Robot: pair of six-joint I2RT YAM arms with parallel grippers.
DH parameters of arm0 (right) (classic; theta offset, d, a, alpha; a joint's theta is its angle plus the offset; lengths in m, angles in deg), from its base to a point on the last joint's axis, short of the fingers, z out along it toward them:
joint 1: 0 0.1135 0.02 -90
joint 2: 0 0 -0.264 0
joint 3: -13.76 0 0.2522 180
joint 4: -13.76 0 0.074 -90
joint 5: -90 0 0 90
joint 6: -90 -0.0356 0 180
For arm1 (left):
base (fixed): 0 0 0 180
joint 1: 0 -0.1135 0.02 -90
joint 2: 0 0 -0.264 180
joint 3: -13.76 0 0.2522 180
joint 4: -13.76 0 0.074 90
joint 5: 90 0 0 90
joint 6: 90 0.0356 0 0
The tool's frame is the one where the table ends.
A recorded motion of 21 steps. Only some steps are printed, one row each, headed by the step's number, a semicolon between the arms.
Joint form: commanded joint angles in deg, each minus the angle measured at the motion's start. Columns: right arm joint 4, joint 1, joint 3, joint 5, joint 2, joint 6; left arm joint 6, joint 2, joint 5, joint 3, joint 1, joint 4.
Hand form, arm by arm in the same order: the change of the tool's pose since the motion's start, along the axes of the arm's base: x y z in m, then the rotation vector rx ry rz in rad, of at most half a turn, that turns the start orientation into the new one. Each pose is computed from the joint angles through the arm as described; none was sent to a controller.
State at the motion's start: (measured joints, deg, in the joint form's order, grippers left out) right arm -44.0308 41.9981 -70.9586 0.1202 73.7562 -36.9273; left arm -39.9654 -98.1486 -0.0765 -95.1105 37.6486 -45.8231
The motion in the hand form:
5: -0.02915 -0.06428 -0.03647 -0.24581 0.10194 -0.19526; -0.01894 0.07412 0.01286 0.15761 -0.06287 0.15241
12: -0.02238 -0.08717 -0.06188 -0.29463 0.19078 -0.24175; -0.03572 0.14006 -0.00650 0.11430 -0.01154 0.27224
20: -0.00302 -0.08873 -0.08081 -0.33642 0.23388 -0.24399; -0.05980 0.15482 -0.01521 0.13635 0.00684 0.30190
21: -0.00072 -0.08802 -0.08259 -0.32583 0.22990 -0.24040; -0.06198 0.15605 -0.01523 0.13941 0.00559 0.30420
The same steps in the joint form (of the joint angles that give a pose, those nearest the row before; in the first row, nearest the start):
5: -12.22 -6.38 11.17 -8.73 -10.03 0.45; 5.25 11.21 -8.01 8.33 -7.57 -4.54
12: -12.58 -13.25 15.94 -6.54 -10.04 3.52; 5.95 20.88 -2.92 20.83 -18.31 -2.43
20: -9.76 -16.15 16.82 -6.10 -5.03 6.16; 5.95 26.60 -3.79 26.55 -19.54 -3.83
21: -8.63 -16.33 17.08 -5.58 -4.68 6.34; 6.04 27.13 -3.96 26.90 -19.63 -4.01

